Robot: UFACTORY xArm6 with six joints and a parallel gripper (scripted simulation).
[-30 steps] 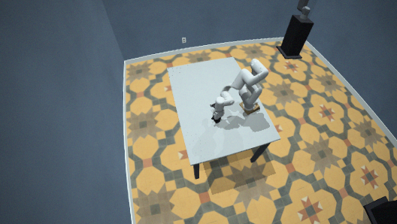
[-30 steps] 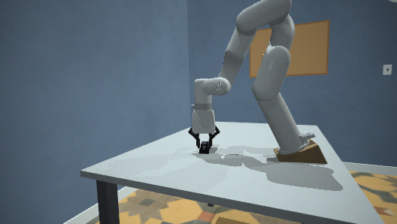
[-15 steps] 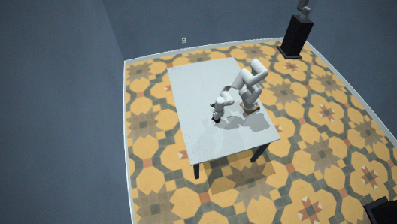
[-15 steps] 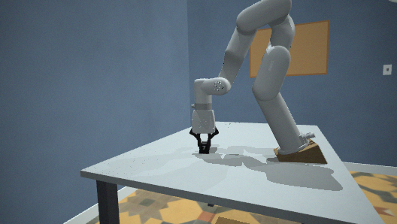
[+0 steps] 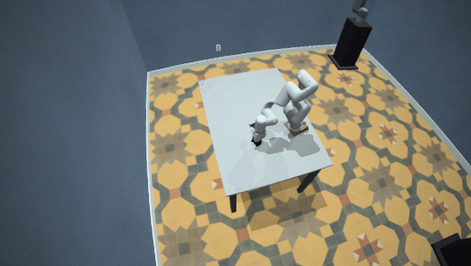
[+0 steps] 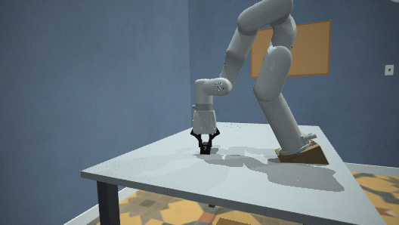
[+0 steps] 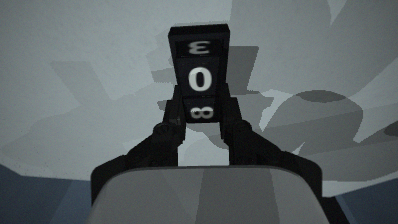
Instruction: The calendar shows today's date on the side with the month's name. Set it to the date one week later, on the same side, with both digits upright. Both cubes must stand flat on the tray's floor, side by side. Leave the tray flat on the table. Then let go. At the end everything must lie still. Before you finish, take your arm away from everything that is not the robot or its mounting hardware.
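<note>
Right now the black calendar tray is 30 mm below my hand, 20 mm to the right of it and 10 mm ahead of it.
</note>
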